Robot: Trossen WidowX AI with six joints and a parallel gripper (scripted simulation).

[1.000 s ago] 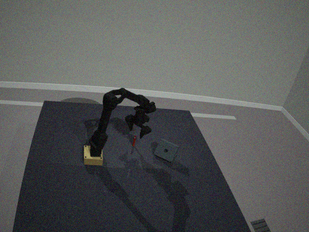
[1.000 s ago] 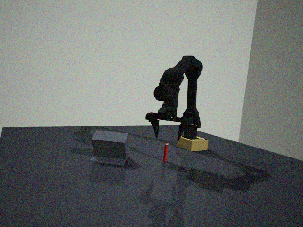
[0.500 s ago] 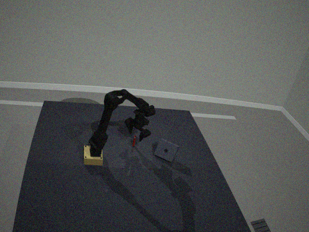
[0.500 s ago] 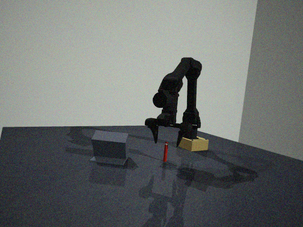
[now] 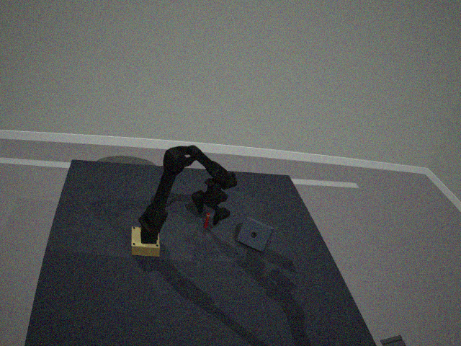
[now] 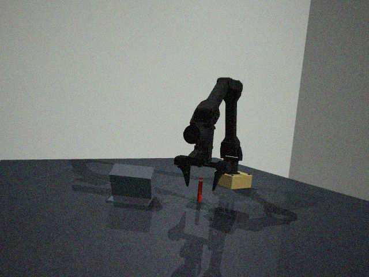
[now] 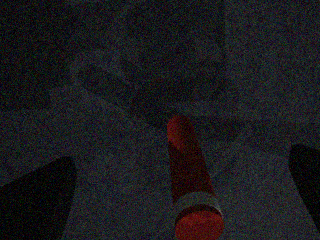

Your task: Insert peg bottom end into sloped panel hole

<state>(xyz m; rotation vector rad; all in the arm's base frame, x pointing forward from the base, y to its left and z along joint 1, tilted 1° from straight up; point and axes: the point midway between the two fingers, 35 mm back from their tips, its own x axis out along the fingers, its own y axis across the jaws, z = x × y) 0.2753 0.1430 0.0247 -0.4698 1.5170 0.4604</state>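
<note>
The dark sloped panel is 20 cm ahead of my gripper tip and 10 cm to the right of it. Round my gripper tip: red peg 1 cm above.
</note>
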